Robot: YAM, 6 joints.
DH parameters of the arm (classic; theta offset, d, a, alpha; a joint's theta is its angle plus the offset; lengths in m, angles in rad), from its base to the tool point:
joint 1: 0 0.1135 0.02 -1.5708
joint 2: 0 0 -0.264 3.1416
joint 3: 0.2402 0 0.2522 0
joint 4: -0.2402 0 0.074 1.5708
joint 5: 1.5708 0 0 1.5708
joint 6: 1.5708 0.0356 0 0
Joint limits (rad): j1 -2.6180..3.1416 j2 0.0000..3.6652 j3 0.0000..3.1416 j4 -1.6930..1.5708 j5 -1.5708..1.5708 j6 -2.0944..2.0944
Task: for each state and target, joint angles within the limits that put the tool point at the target. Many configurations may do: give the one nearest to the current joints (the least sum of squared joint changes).
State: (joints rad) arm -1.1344 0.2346 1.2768 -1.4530 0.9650 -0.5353
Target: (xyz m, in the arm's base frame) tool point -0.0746 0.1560 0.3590
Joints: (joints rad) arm -1.2951 0.0055 1.4169 -1.4893 0.9672 -0.5353
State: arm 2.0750 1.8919 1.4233 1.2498 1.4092 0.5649
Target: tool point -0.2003 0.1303 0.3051
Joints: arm 2.7144 1.3130 0.6179 1.3856 1.5708 0.5649
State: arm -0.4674 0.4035 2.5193 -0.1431 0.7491 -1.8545
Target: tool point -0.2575 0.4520 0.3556
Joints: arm -1.1001 0.1441 2.5352 -0.1967 0.7600 -1.8545
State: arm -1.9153 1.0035 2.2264 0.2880 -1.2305 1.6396
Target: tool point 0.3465 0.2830 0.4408
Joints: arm -2.3784 0.2719 2.2733 0.3206 -1.3870 1.6396
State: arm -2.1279 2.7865 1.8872 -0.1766 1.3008 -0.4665
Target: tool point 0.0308 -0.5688 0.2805
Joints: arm -1.4585 2.5002 2.3505 -0.0091 1.1950 -0.4665
